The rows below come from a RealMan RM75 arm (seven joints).
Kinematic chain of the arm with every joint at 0, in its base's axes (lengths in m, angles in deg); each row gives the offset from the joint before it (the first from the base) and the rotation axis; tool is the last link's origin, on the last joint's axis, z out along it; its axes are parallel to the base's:
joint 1: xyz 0 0 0.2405 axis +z
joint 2: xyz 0 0 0 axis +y
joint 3: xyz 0 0 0.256 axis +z
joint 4: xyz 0 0 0 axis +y
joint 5: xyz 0 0 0.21 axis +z
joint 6: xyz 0 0 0 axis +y
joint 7: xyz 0 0 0.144 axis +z
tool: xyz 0 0 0
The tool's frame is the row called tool.
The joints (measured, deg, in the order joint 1, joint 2, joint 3, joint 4, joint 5, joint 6, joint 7), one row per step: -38.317, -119.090, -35.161, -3.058, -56.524, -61.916, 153.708; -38.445, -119.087, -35.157, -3.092, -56.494, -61.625, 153.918; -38.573, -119.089, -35.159, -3.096, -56.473, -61.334, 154.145; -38.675, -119.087, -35.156, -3.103, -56.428, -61.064, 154.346; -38.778, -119.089, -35.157, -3.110, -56.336, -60.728, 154.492; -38.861, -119.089, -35.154, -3.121, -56.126, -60.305, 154.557; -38.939, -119.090, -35.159, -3.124, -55.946, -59.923, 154.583; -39.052, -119.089, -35.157, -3.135, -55.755, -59.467, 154.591; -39.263, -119.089, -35.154, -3.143, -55.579, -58.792, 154.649; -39.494, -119.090, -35.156, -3.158, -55.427, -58.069, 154.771; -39.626, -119.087, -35.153, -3.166, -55.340, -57.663, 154.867
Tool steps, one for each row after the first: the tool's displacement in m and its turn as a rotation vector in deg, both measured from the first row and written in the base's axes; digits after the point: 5 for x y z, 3 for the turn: 0.00040, 0.00069, -0.00048, -0.103, 0.280, 0.040; 0.00068, 0.00138, -0.00090, -0.186, 0.589, 0.099; 0.00086, 0.00192, -0.00131, -0.284, 0.884, 0.154; 0.00095, 0.00244, -0.00192, -0.455, 1.169, 0.253; 0.00084, 0.00281, -0.00285, -0.760, 1.472, 0.396; 0.00071, 0.00316, -0.00365, -1.029, 1.711, 0.542; 0.00070, 0.00369, -0.00456, -1.346, 1.963, 0.706; 0.00085, 0.00473, -0.00570, -1.733, 2.328, 0.955; 0.00104, 0.00589, -0.00686, -2.107, 2.749, 1.221; 0.00116, 0.00655, -0.00749, -2.311, 3.019, 1.358
